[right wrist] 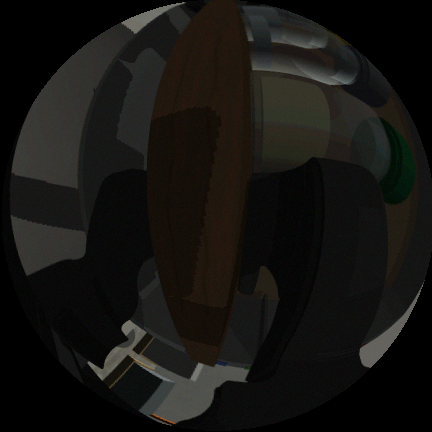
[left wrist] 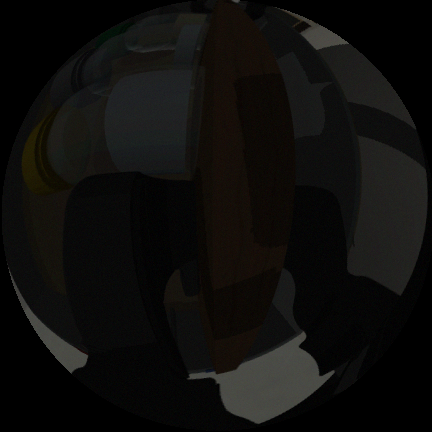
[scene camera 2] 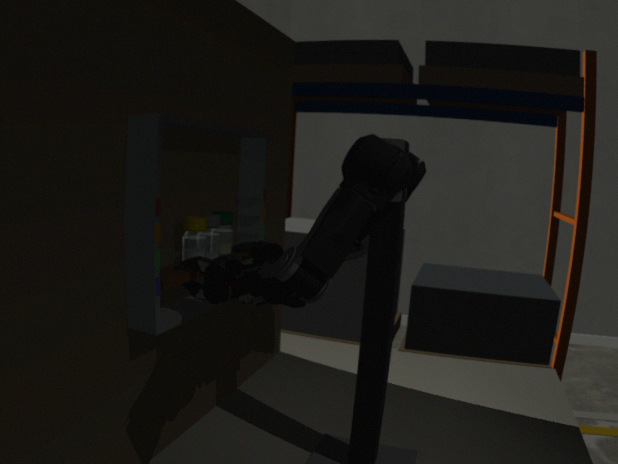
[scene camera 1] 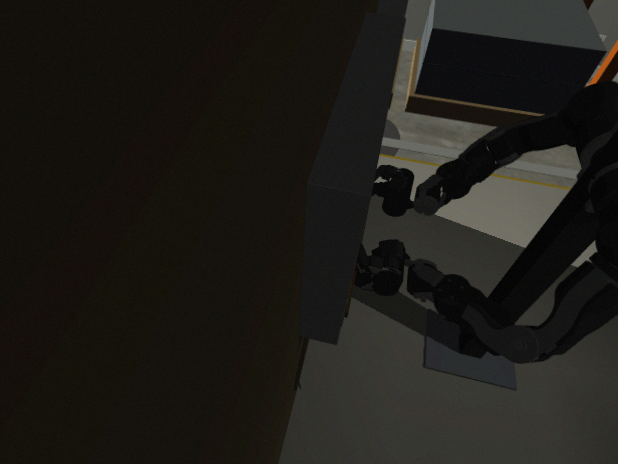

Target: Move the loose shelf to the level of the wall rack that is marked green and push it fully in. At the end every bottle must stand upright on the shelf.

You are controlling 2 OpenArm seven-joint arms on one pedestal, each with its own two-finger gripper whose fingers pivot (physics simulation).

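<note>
The loose shelf is a brown wooden board inside the grey wall rack. It lies near the blue mark, below the green mark. Upright on it stand a yellow-capped bottle, a grey-capped bottle and a green-capped bottle. My left gripper is shut on the shelf near the yellow-capped bottle. My right gripper is shut on it near the green-capped bottle. In scene camera 1 the rack hides the shelf and bottles.
Red and orange marks sit higher on the rack's near post. The brown wall surrounds the rack. Behind the arms stand large grey boxes and an orange-posted storage rack. The robot's pedestal stands on the floor.
</note>
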